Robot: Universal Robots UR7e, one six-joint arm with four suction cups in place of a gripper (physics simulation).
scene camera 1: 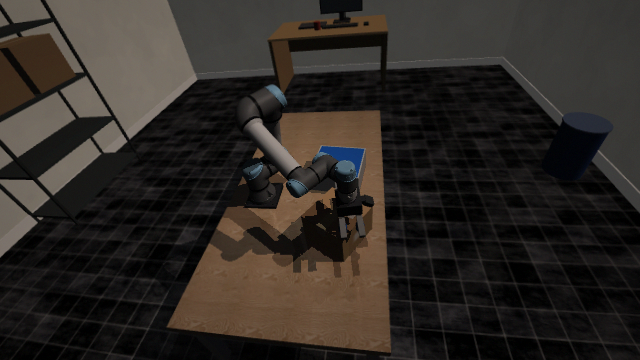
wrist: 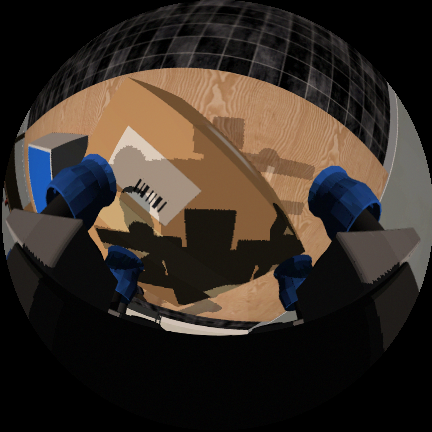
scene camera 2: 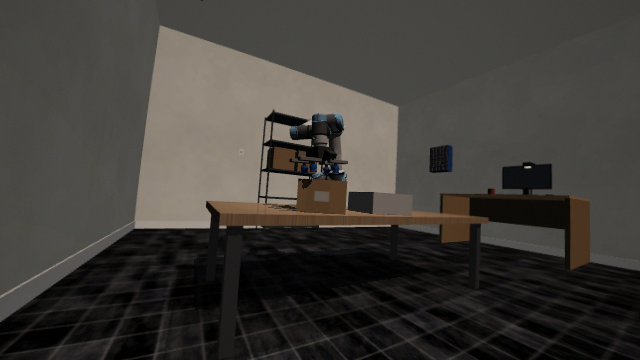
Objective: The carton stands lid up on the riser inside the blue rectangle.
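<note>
The brown carton [scene camera 1: 329,246] [scene camera 2: 321,205] [wrist: 165,115] stands on the table, turned at an angle. Its upper face, with a barcode label and a pale tape strip, shows in the wrist view. My suction gripper [scene camera 1: 351,225] [scene camera 2: 320,169] [wrist: 212,232] is a little above the carton. A small gap shows between its blue cups and the carton's top in scene camera 2, so it is open and holds nothing. The grey riser [scene camera 1: 362,169] [scene camera 2: 392,204] [wrist: 69,154] stands beside the carton, apart from it. The blue rectangle [scene camera 1: 345,154] [wrist: 40,172] covers most of its top.
The wooden table [scene camera 1: 290,305] [scene camera 2: 260,219] [wrist: 240,90] carries the arm's base [scene camera 1: 263,196], the carton and the riser. A shelf rack and a desk with a monitor [scene camera 2: 526,176] stand away from the table. A blue bin [scene camera 1: 577,147] stands on the floor at the right.
</note>
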